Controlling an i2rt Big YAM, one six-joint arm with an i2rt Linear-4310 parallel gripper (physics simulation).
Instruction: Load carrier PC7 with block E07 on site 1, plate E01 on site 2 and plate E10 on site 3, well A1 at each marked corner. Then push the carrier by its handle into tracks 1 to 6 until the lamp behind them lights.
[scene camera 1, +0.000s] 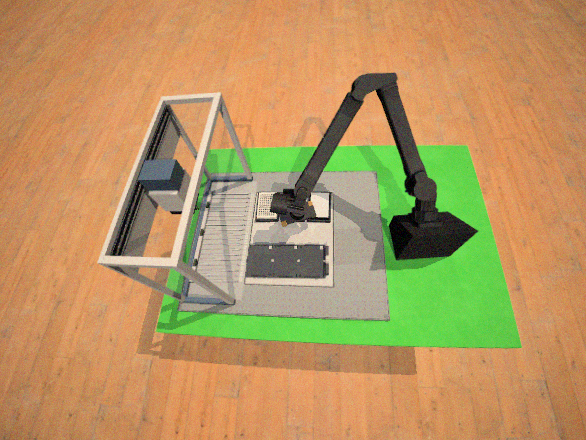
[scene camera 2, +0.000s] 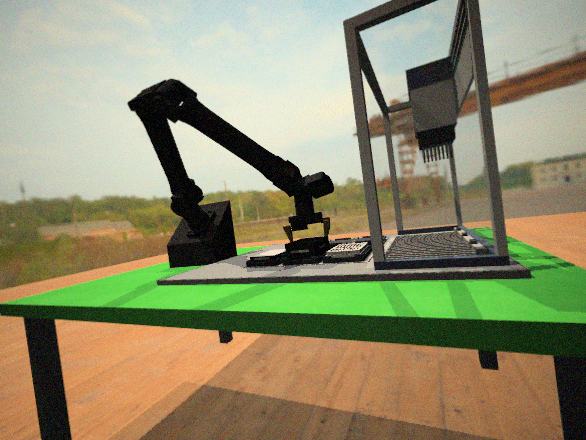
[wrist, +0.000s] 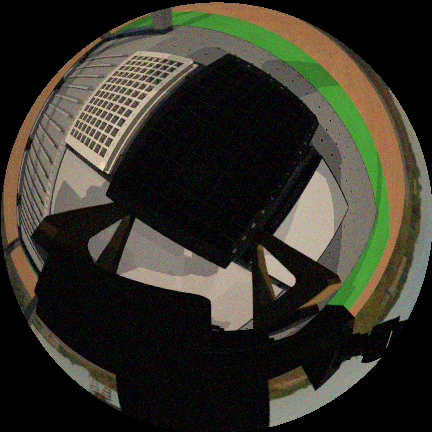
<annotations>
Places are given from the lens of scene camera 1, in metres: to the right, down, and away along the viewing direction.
dark carrier (scene camera 1: 284, 260): -0.03, 0.16, 1.12
perforated grey deck (scene camera 1: 360, 291): 0.25, 0.27, 1.04
tall grey frame (scene camera 1: 156, 175): -0.39, -0.13, 0.80
The marked spots on the tall grey frame and the dark carrier are 0.56 m apart.
</annotations>
